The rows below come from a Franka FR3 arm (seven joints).
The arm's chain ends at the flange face. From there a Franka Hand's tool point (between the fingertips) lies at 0.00 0.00 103.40 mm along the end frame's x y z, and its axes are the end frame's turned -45 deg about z.
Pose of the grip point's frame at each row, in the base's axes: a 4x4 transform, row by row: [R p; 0 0 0 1], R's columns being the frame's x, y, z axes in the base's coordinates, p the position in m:
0.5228, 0.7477, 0.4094, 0.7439; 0.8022, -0.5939, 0.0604, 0.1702; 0.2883, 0.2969, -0.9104, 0.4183; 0, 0, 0, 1
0.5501, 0.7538, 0.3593, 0.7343; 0.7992, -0.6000, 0.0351, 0.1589; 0.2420, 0.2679, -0.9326, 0.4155; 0, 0, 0, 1
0.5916, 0.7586, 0.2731, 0.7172; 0.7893, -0.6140, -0.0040, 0.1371; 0.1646, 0.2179, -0.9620, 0.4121; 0, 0, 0, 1
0.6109, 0.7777, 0.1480, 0.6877; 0.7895, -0.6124, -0.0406, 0.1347; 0.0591, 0.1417, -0.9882, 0.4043; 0, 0, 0, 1
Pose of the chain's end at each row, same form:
0.8984, 0.1590, 0.4094, 0.7016; 0.1473, -0.9872, 0.0604, 0.1640; 0.4138, 0.0061, -0.9104, 0.5124; 0, 0, 0, 1
0.9220, 0.1440, 0.3593, 0.6971; 0.1409, -0.9894, 0.0351, 0.1553; 0.3606, 0.0183, -0.9326, 0.5119; 0, 0, 0, 1
0.9547, 0.1181, 0.2731, 0.6890; 0.1240, -0.9923, -0.0040, 0.1375; 0.2705, 0.0377, -0.9620, 0.5116; 0, 0, 0, 1
0.9819, 0.1179, 0.1480, 0.6724; 0.1252, -0.9913, -0.0406, 0.1389; 0.1420, 0.0584, -0.9882, 0.5065; 0, 0, 0, 1

